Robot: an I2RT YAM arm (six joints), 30 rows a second.
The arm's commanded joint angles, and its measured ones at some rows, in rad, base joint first. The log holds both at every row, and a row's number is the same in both.
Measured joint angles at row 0:
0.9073 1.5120 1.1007 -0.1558 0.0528 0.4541
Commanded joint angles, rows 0 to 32:
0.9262 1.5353 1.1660 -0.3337 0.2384 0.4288
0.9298 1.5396 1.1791 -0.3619 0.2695 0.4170
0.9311 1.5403 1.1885 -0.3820 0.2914 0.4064
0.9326 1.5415 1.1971 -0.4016 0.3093 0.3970
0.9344 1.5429 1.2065 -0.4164 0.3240 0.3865
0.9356 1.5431 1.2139 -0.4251 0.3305 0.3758
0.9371 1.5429 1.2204 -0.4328 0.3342 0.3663
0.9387 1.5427 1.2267 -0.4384 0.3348 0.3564
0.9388 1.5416 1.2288 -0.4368 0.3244 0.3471
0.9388 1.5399 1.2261 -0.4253 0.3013 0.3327
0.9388 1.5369 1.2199 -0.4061 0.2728 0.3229
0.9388 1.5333 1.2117 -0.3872 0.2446 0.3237
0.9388 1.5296 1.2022 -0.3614 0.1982 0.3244
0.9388 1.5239 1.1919 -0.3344 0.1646 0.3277
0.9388 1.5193 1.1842 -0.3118 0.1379 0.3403
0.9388 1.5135 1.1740 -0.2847 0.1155 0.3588
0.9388 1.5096 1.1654 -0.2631 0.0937 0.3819
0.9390 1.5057 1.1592 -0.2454 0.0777 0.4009
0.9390 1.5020 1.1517 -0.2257 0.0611 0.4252
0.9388 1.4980 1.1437 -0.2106 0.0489 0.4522
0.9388 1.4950 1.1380 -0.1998 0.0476 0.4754
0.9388 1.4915 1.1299 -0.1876 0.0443 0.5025
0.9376 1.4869 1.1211 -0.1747 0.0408 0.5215
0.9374 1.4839 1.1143 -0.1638 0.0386 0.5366
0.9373 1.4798 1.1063 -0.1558 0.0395 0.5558
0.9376 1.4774 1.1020 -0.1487 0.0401 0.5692
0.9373 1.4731 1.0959 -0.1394 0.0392 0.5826
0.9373 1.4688 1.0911 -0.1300 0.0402 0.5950
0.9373 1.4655 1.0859 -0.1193 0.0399 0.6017
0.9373 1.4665 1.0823 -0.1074 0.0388 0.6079
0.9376 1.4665 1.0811 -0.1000 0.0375 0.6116
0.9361 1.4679 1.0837 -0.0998 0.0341 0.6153
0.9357 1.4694 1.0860 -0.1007 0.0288 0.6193
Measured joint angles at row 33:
0.9318 1.4952 1.0889 -0.1417 0.0463 0.5770
